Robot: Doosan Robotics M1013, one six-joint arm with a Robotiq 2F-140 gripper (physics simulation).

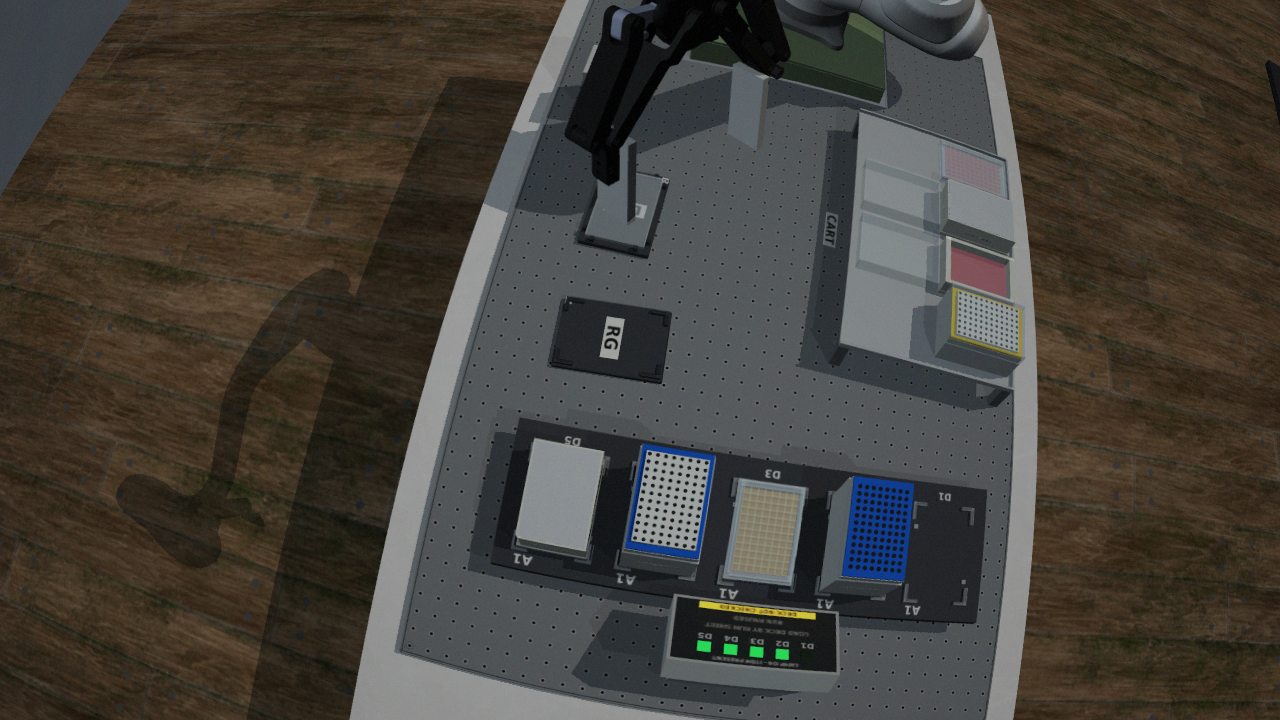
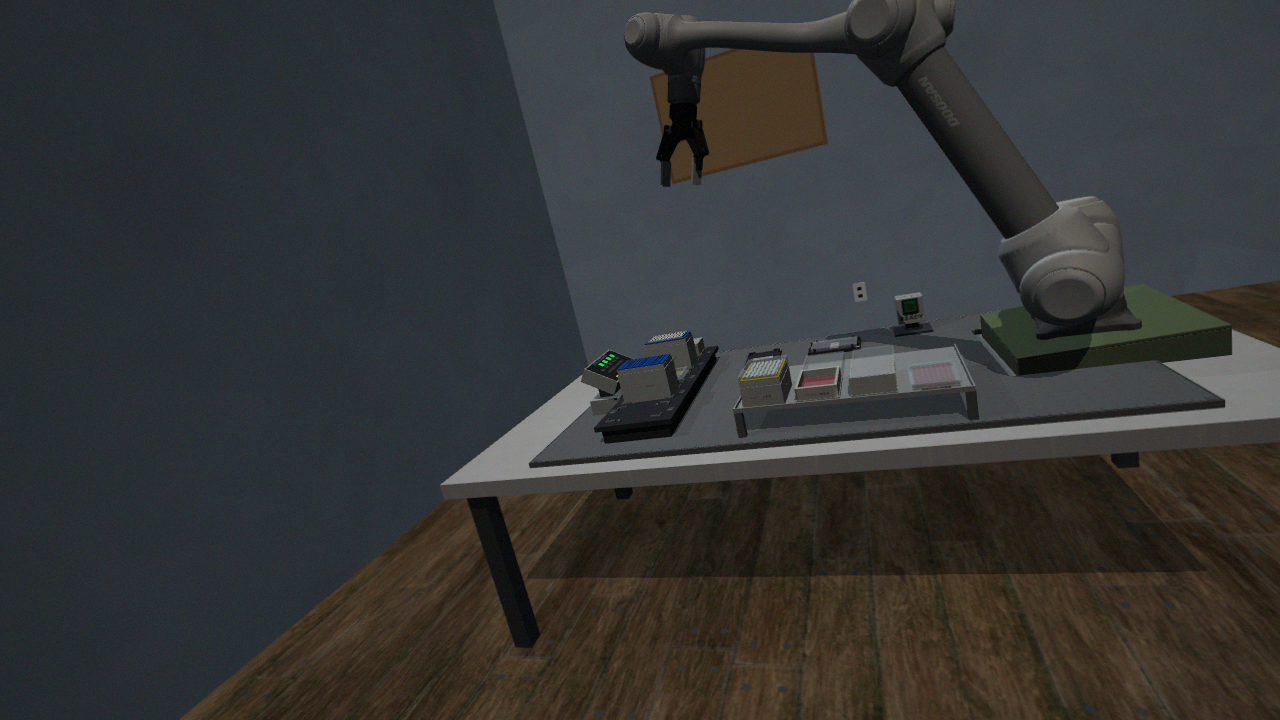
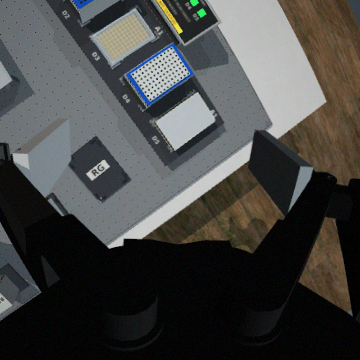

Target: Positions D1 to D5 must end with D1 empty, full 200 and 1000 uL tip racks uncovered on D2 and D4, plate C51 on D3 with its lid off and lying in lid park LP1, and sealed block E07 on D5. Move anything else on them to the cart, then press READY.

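Where they show: gripper, between the fingertips: [image 1: 685, 173] [image 2: 680, 185] [image 3: 162, 143]; arm's base, origin of its link: [image 1: 805, 7].
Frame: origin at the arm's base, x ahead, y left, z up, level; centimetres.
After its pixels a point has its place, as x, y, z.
Note:
My gripper [image 1: 684, 147] {88.8, 1.4, 50.8} [image 2: 681, 179] {88.8, 1.4, 50.8} [image 3: 162, 143] {88.8, 1.4, 50.8} is open and empty, high above the table. D1 [image 1: 941, 555] {91.7, 45.1, 0.0} is empty. A rack with dark blue tips [image 1: 878, 528] {94.3, 32.5, 9.3} [image 2: 647, 380] {92.2, 36.7, 5.4} stands on D2, and a blue-rimmed white tip rack [image 1: 671, 501] {99.7, 8.5, 9.8} [image 3: 160, 75] {99.4, 8.0, 9.8} on D4, both uncovered. A tan-welled plate [image 1: 765, 532] {96.9, 20.4, 1.7} [image 3: 123, 37] {96.6, 20.1, 1.2} is on D3; no lid can be made out on it. A white-topped block [image 1: 561, 494] {102.1, -3.4, 4.2} [image 3: 186, 121] {102.2, -3.9, 4.2} sits on D5. A pale lid [image 1: 608, 231] {62.9, -13.5, -2.9} lies in the lid park, partly hidden by a finger. The READY button [image 2: 909, 307] {37.2, -21.0, 3.2} stands near the base.
The cart [image 1: 859, 322] {64.6, 23.6, 1.2} holds a pink plate [image 1: 973, 170] {28.3, 36.7, 2.9}, a pale block [image 1: 977, 214] {39.8, 37.7, 5.4}, a red-filled tray [image 1: 979, 269] {48.0, 40.2, 2.8} and a yellow-rimmed rack [image 1: 986, 320] {60.3, 40.9, 8.4}. The RG holder [image 1: 572, 333] {79.1, -11.9, -3.9} [image 3: 89, 154] {77.5, -2.4, -3.9} bears no item. The panel [image 1: 751, 637] {111.0, 22.9, 6.9} shows green lamps for D2 to D5 and a yellow bar.

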